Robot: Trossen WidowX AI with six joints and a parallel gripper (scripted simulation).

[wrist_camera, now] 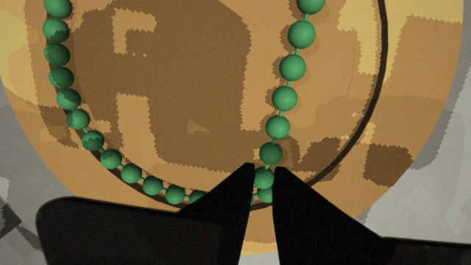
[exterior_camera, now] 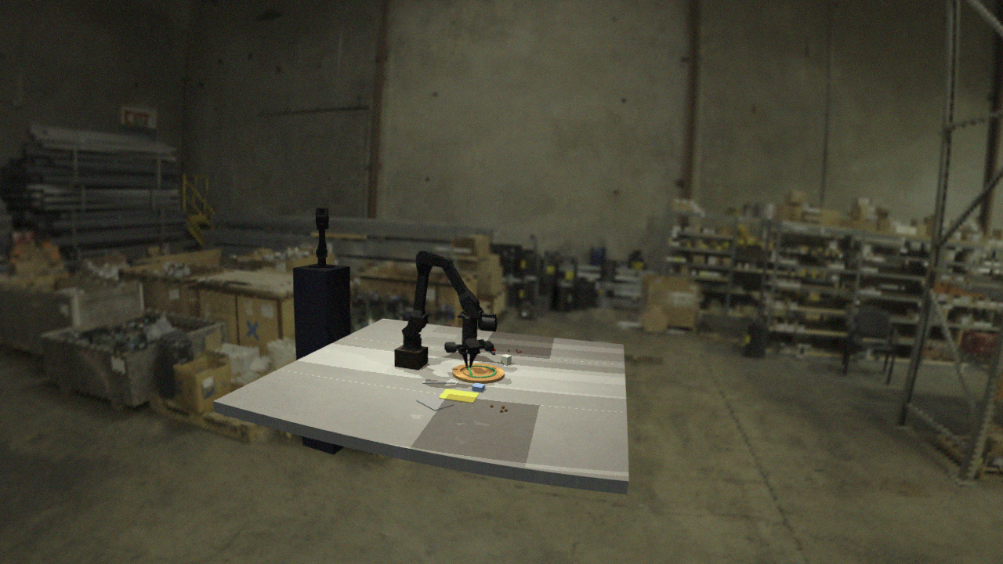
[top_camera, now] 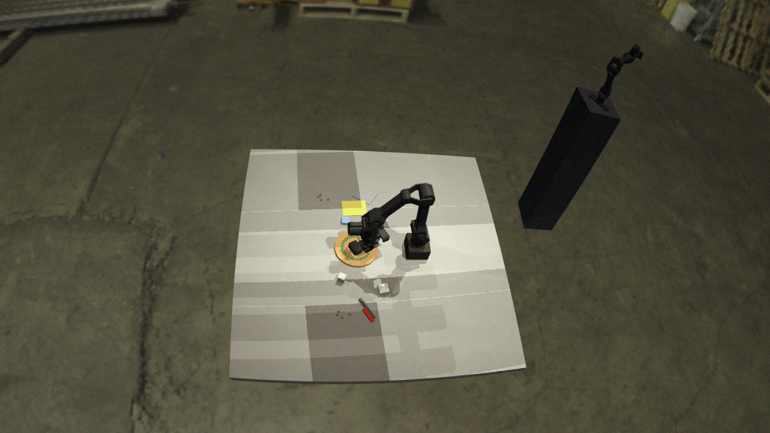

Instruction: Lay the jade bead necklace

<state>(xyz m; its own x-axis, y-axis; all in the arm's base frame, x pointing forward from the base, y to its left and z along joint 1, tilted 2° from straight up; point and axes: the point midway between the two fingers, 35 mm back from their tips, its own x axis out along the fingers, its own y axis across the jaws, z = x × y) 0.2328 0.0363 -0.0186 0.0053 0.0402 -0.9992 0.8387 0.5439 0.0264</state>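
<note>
Right now my gripper tip is 17 cm to the left of the blue block, 10 cm short of it and 1 cm above it. Round my gripper tip: yellow pad 26 cm to the right, 6 cm ahead, 1 cm below; then white strip 17 cm to the right, 5 cm behind, 1 cm below; then cream cube 15 cm to the left, 11 cm ahead.
</note>
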